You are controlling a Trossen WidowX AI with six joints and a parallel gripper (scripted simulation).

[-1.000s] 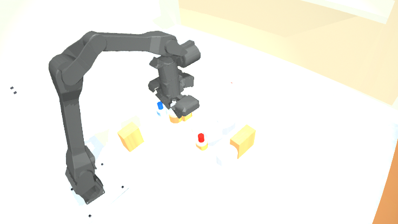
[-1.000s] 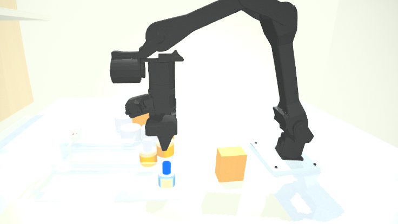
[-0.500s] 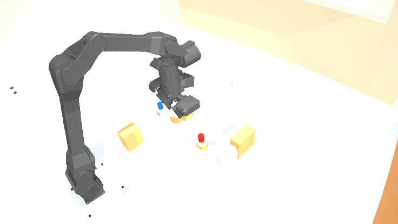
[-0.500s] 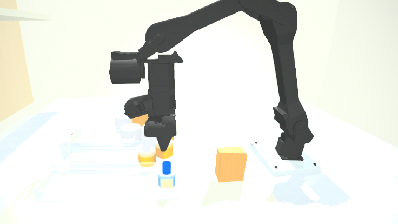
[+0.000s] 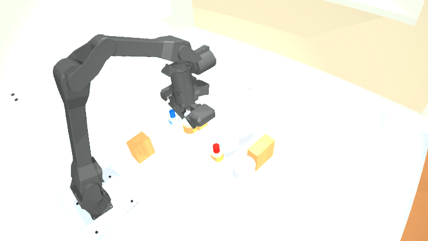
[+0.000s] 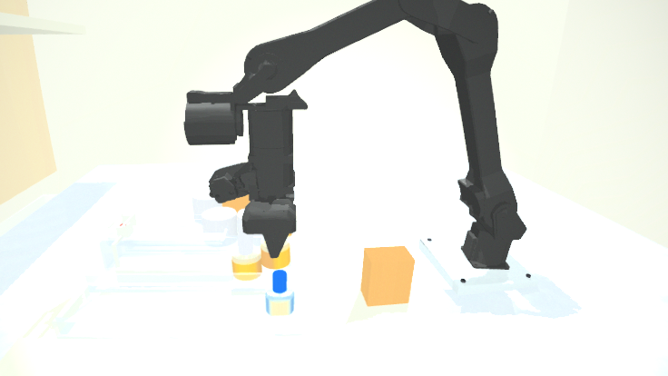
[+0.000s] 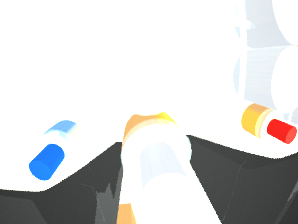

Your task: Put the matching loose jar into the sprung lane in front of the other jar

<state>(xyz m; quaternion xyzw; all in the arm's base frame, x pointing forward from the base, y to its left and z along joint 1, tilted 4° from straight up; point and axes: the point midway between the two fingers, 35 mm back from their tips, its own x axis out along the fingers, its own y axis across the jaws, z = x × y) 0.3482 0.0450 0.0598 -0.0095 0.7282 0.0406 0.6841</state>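
The blue-capped jar is 8 cm to the left of my gripper tip, 2 cm below it and 1 cm behind it. The rest, counted from my gripper tip: see-through lane (14 cm ahead, 3 cm below, 1 cm to the right).
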